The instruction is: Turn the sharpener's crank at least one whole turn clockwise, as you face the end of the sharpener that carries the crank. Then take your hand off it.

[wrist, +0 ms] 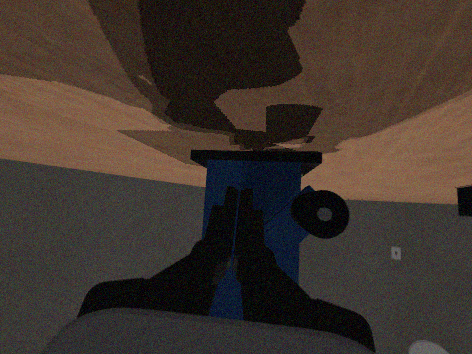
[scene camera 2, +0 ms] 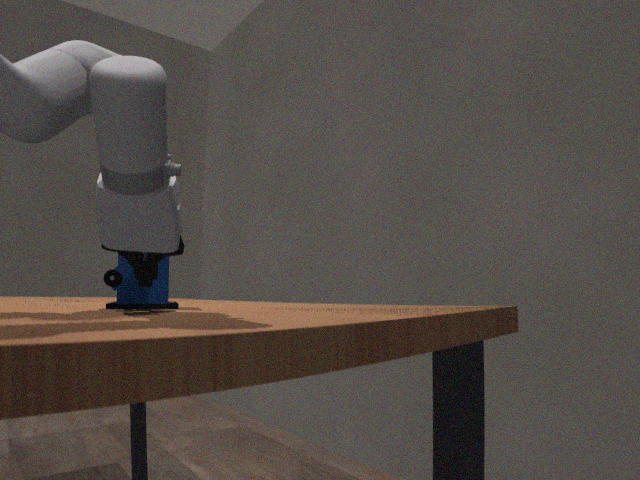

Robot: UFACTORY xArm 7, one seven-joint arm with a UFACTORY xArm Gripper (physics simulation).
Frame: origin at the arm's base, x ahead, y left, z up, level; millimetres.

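Seen in the pictures: gripper, between the fingertips: [wrist: 237, 204] [scene camera 2: 147, 280].
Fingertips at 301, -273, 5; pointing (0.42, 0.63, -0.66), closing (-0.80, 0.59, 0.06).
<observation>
A point is followed by its place in that frame, as x, y, z.
The sharpener has an upright blue body [scene camera 2: 162, 273] {331, -261, 16} [wrist: 282, 185] {286, -238, -11} on a black base [scene camera 2: 114, 305] {271, -230, -32} [wrist: 255, 156] {305, -248, -33}. Its crank ends in a round black knob [scene camera 2: 107, 279] {241, -279, 4} [wrist: 306, 212] {253, -286, 6} with a small grey centre. The knob stands out to the left of the body in the scene view and to the right in the wrist view. A bit of blue shows behind it; the rest of the crank is hidden. My gripper [scene camera 2: 145, 282] {301, -273, 5} [wrist: 237, 204] {301, -273, 5} is shut and empty, pointing down in front of the crank end. Its fingertips are beside the knob, apart from it; contact with the body cannot be told.
The sharpener stands on a wooden table [scene camera 2: 361, 320] {333, -619, -37} [wrist: 45, 120] {382, -358, -37}, with the arm's shadow across the wood. The table's right corner and a dark leg [scene camera 2: 458, 408] show in the scene view. A dark block-like shape [wrist: 465, 201] {122, 67, -16} is at the wrist view's right edge.
</observation>
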